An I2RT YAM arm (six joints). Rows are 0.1 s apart.
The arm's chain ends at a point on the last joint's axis. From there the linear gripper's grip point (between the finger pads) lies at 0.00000 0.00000 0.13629 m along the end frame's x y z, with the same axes.
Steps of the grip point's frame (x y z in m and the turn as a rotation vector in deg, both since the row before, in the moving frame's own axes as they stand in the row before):
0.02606 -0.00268 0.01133 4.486 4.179 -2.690
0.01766 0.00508 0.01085 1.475 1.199 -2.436
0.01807 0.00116 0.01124 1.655 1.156 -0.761
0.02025 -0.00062 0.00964 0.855 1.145 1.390
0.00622 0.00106 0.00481 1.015 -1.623 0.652
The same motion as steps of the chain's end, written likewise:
0.01639 0.00820 0.01211 4.486 4.179 -2.690
0.01488 0.00865 0.01092 1.475 1.199 -2.436
0.01535 0.00511 0.01132 1.655 1.156 -0.761
0.01750 0.00138 0.00968 0.855 1.145 1.390
0.01007 0.00350 0.00489 1.015 -1.623 0.652

